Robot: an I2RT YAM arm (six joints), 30 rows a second.
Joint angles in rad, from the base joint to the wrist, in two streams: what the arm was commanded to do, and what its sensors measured. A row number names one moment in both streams.
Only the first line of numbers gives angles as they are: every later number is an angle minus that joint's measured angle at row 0.
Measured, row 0: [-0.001 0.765 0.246 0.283 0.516 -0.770]
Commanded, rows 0 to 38: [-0.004 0.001 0.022 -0.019 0.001 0.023]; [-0.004 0.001 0.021 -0.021 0.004 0.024]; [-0.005 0.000 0.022 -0.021 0.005 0.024]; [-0.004 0.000 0.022 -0.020 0.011 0.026]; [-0.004 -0.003 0.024 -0.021 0.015 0.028]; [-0.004 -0.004 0.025 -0.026 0.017 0.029]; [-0.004 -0.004 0.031 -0.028 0.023 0.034]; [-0.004 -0.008 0.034 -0.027 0.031 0.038]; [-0.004 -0.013 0.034 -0.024 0.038 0.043]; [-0.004 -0.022 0.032 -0.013 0.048 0.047]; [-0.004 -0.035 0.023 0.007 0.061 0.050]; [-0.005 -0.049 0.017 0.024 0.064 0.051]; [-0.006 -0.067 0.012 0.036 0.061 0.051]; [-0.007 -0.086 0.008 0.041 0.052 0.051]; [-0.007 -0.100 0.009 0.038 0.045 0.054]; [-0.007 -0.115 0.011 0.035 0.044 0.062]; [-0.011 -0.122 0.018 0.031 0.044 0.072]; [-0.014 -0.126 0.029 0.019 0.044 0.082]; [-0.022 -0.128 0.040 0.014 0.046 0.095]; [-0.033 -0.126 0.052 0.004 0.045 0.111]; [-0.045 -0.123 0.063 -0.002 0.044 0.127]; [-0.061 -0.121 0.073 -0.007 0.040 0.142]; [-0.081 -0.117 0.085 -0.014 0.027 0.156]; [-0.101 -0.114 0.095 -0.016 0.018 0.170]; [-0.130 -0.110 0.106 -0.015 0.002 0.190]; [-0.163 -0.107 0.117 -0.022 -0.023 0.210]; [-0.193 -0.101 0.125 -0.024 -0.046 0.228]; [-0.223 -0.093 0.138 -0.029 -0.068 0.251]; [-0.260 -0.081 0.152 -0.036 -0.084 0.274]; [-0.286 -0.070 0.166 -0.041 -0.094 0.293]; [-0.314 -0.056 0.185 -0.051 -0.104 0.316]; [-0.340 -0.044 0.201 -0.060 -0.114 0.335]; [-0.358 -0.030 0.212 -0.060 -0.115 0.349]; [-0.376 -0.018 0.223 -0.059 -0.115 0.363]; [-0.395 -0.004 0.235 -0.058 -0.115 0.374]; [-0.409 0.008 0.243 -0.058 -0.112 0.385]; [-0.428 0.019 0.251 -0.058 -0.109 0.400]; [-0.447 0.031 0.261 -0.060 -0.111 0.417]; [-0.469 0.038 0.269 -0.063 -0.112 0.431]
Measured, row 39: [-0.432 0.022 0.234 -0.042 -0.095 0.350]
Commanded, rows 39 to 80: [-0.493 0.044 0.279 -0.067 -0.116 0.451]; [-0.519 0.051 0.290 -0.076 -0.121 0.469]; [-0.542 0.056 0.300 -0.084 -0.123 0.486]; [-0.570 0.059 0.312 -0.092 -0.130 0.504]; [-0.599 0.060 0.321 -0.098 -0.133 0.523]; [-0.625 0.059 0.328 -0.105 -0.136 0.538]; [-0.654 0.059 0.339 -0.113 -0.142 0.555]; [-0.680 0.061 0.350 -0.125 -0.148 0.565]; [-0.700 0.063 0.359 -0.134 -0.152 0.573]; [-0.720 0.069 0.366 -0.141 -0.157 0.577]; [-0.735 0.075 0.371 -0.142 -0.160 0.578]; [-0.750 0.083 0.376 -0.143 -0.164 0.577]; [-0.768 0.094 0.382 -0.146 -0.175 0.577]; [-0.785 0.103 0.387 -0.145 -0.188 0.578]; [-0.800 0.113 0.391 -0.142 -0.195 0.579]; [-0.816 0.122 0.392 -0.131 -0.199 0.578]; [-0.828 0.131 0.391 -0.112 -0.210 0.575]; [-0.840 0.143 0.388 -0.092 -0.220 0.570]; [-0.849 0.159 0.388 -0.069 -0.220 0.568]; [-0.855 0.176 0.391 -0.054 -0.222 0.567]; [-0.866 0.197 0.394 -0.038 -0.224 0.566]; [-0.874 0.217 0.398 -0.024 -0.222 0.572]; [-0.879 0.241 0.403 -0.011 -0.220 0.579]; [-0.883 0.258 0.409 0.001 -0.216 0.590]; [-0.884 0.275 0.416 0.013 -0.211 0.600]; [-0.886 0.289 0.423 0.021 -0.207 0.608]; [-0.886 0.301 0.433 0.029 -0.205 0.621]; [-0.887 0.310 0.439 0.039 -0.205 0.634]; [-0.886 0.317 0.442 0.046 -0.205 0.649]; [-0.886 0.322 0.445 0.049 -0.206 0.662]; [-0.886 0.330 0.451 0.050 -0.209 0.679]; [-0.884 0.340 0.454 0.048 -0.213 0.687]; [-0.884 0.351 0.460 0.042 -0.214 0.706]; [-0.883 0.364 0.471 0.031 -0.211 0.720]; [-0.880 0.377 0.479 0.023 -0.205 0.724]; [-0.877 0.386 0.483 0.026 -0.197 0.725]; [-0.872 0.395 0.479 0.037 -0.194 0.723]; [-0.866 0.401 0.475 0.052 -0.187 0.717]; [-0.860 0.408 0.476 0.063 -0.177 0.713]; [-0.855 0.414 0.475 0.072 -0.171 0.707]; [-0.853 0.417 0.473 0.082 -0.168 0.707]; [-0.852 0.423 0.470 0.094 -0.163 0.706]
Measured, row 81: [-0.861 0.413 0.459 0.043 -0.191 0.692]
